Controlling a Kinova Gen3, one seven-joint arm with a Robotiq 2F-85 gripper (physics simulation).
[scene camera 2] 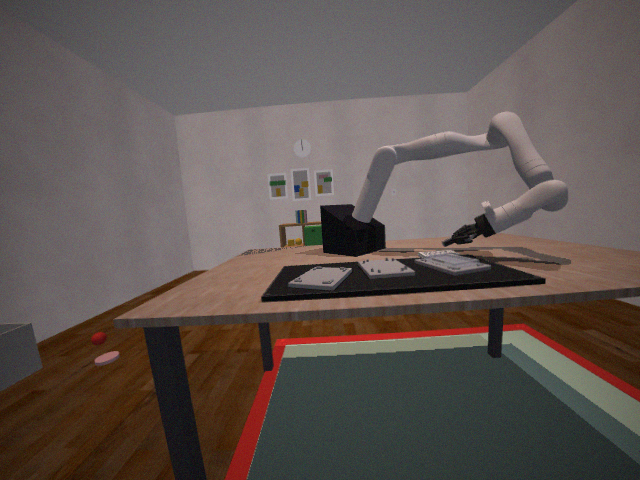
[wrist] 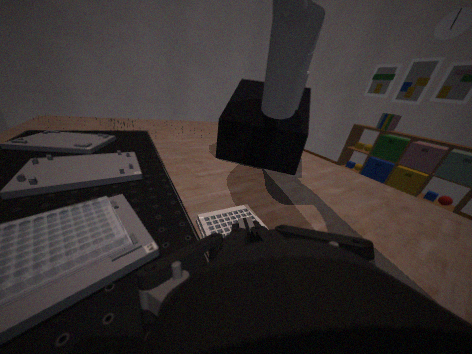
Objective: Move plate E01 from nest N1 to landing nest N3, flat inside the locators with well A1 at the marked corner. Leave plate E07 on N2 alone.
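A clear well plate (scene camera 2: 454,258) (wrist: 55,245) lies on the nearest grey nest (scene camera 2: 478,267) (wrist: 137,227) in the wrist view; its edge looks slightly skewed to the nest. A white plate with dark wells (scene camera 2: 433,253) (wrist: 225,218) lies on the table beyond the board's edge, partly hidden by the fingers in the wrist view. The middle nest (scene camera 2: 386,268) (wrist: 80,171) and the far nest (scene camera 2: 319,278) (wrist: 55,141) hold no plate. Plate and nest names are not readable. My gripper (scene camera 2: 445,242) (wrist: 245,227) is shut and empty, above the area around the white plate.
The nests stand on a black perforated board (scene camera 2: 361,289) (wrist: 167,200) on the wooden table (scene camera 2: 217,299) (wrist: 190,170). The black robot base (scene camera 2: 351,232) (wrist: 260,130) stands behind the board. A shelf unit stands by the far wall.
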